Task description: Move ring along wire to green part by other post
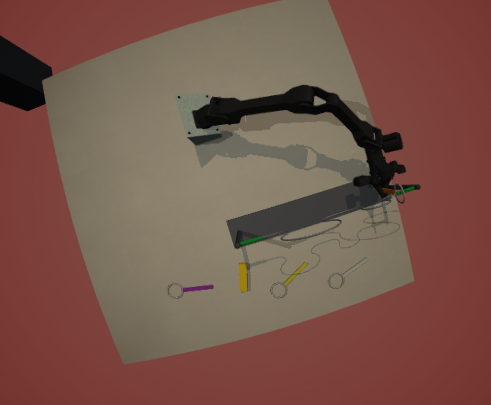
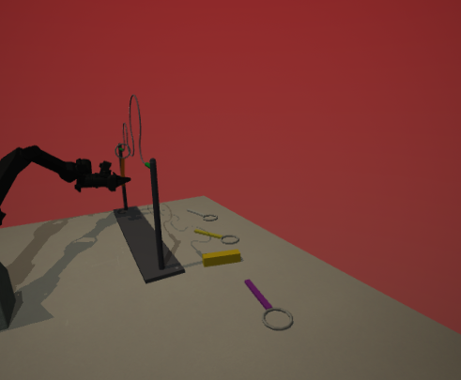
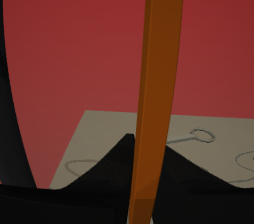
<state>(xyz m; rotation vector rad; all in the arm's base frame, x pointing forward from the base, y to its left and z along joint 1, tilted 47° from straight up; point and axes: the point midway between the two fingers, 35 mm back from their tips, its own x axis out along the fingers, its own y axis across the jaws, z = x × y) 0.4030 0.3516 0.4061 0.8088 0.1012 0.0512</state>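
The orange-handled ring is 3 cm behind my gripper tip and 8 cm above it. Also, from my gripper tip: yellow-handled ring: 23 cm ahead, 40 cm to the right, 16 cm below; then grey-handled ring: 27 cm ahead, 17 cm to the right, 16 cm below; then yellow block: 15 cm ahead, 56 cm to the right, 15 cm below.
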